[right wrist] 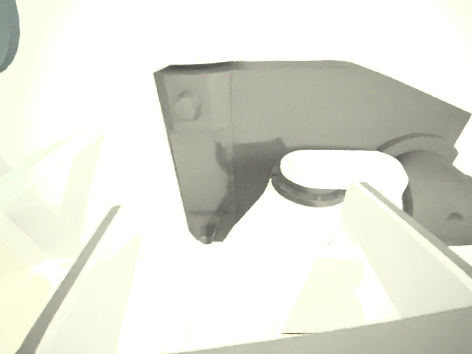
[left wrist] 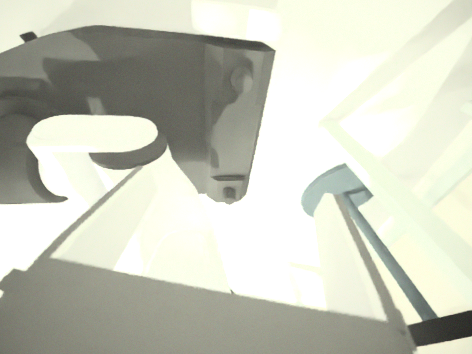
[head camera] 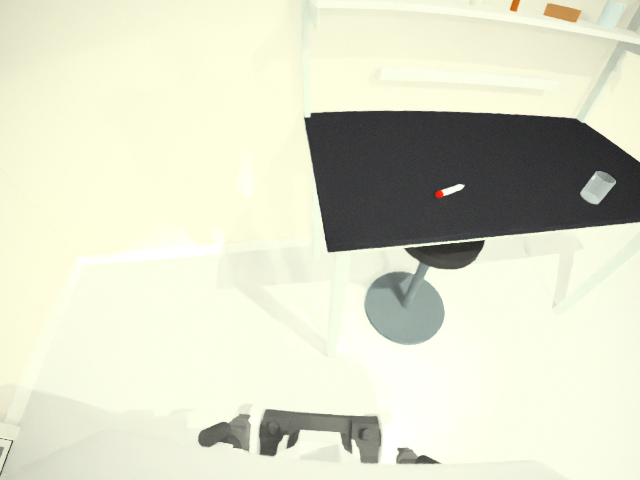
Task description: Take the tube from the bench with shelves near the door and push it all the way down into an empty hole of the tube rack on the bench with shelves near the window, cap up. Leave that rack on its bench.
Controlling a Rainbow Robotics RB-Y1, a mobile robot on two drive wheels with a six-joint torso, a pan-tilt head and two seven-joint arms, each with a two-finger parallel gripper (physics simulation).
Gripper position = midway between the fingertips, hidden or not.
Observation:
In view: my left gripper (left wrist: 233,191) and my right gripper (right wrist: 244,207).

